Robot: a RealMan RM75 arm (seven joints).
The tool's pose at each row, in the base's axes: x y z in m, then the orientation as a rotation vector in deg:
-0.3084 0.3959 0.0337 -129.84 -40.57 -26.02
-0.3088 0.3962 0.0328 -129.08 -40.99 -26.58
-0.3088 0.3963 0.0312 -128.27 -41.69 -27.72
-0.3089 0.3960 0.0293 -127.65 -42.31 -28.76
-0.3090 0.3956 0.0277 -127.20 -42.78 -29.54
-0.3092 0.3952 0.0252 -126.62 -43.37 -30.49
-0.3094 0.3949 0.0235 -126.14 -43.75 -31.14
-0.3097 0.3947 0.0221 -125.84 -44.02 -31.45
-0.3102 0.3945 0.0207 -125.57 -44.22 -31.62
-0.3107 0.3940 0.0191 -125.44 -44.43 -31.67
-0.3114 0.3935 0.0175 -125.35 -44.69 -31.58
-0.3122 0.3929 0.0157 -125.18 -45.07 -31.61
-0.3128 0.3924 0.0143 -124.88 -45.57 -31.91
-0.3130 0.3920 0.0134 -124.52 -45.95 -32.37
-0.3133 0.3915 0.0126 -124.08 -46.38 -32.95
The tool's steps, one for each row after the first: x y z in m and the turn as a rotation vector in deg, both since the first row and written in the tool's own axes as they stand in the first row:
-0.0007 0.0001 0.0008 0.47 0.47 -0.54
-0.0014 0.0008 0.0020 0.77 1.23 -1.45
-0.0026 0.0019 0.0030 0.92 1.89 -2.27
-0.0036 0.0030 0.0038 1.02 2.38 -2.89
-0.0051 0.0044 0.0052 1.15 2.98 -3.66
-0.0063 0.0053 0.0062 1.32 3.42 -4.18
-0.0073 0.0060 0.0070 1.45 3.62 -4.50
-0.0084 0.0066 0.0077 1.61 3.76 -4.72
-0.0098 0.0074 0.0084 1.69 3.76 -4.90
-0.0114 0.0081 0.0091 1.79 3.64 -5.07
-0.0131 0.0089 0.0098 1.90 3.59 -5.38
-0.0145 0.0096 0.0103 2.01 3.70 -5.86
-0.0152 0.0102 0.0106 2.13 3.98 -6.31
-0.0160 0.0107 0.0108 2.26 4.35 -6.85

